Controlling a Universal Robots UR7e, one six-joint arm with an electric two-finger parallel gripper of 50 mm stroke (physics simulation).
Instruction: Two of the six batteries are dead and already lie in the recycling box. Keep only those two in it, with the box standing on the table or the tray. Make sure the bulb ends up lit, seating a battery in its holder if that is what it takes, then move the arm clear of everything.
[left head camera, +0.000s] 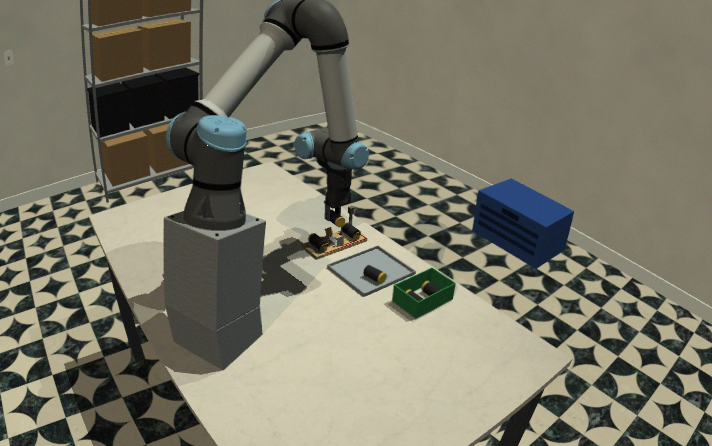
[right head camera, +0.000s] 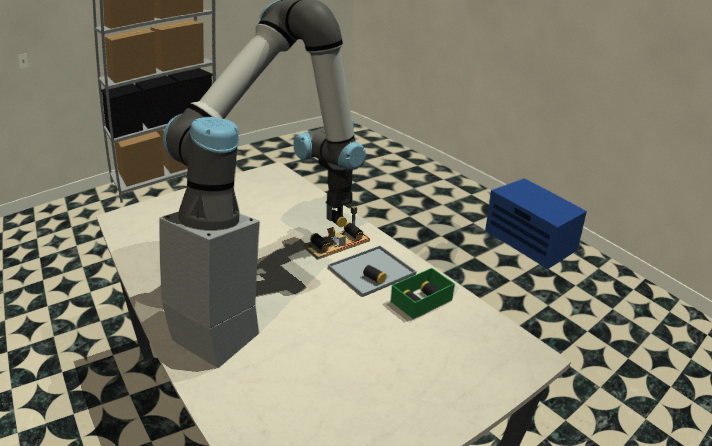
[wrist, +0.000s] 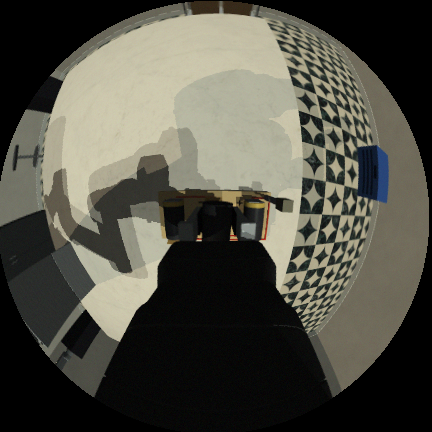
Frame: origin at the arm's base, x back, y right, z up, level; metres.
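Where they show: gripper, fingertip midpoint: (left head camera: 332, 218) (right head camera: 334, 218) (wrist: 216, 215); arm's base, link origin: (left head camera: 214, 218) (right head camera: 208, 218).
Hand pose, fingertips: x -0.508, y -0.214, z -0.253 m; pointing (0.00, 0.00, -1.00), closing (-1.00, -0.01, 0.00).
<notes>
Each offset is from my fingertips to the top centre of the thing. "pt": to the spot under its first point.
My gripper (left head camera: 334, 215) (right head camera: 336, 215) (wrist: 216, 215) is shut on a black battery with a gold end {dy +0.014, dx +0.001, dz +0.023 m} (left head camera: 340, 221) (right head camera: 342, 221) (wrist: 217, 215), held above the circuit board (left head camera: 326, 252) (right head camera: 328, 252). The board carries one battery {dy +0.020, dx +0.071, dz -0.038 m} (left head camera: 317, 241) (right head camera: 319, 241) (wrist: 174, 222) at its left and another {dy +0.022, dx -0.059, dz -0.038 m} (left head camera: 350, 230) (right head camera: 353, 230) (wrist: 254, 215) at its right. A further battery {dy +0.250, dx +0.030, dz -0.046 m} (left head camera: 373, 273) (right head camera: 373, 273) lies on the grey tray {dy +0.210, dx +0.008, dz -0.072 m} (left head camera: 378, 254) (right head camera: 378, 254). The green box {dy +0.413, dx -0.013, dz -0.024 m} (left head camera: 433, 303) (right head camera: 432, 303) stands on the table with two batteries inside. I cannot tell whether the bulb is lit.
A thin post with a small block head {pt dy -0.007, dx -0.082, dz +0.000 m} (left head camera: 351, 210) (right head camera: 354, 210) (wrist: 285, 204) rises at the board's right end, close to my gripper. The table edge runs beyond the board. A blue cabinet (left head camera: 507, 231) (right head camera: 520, 231) (wrist: 372, 172) stands on the floor beyond it.
</notes>
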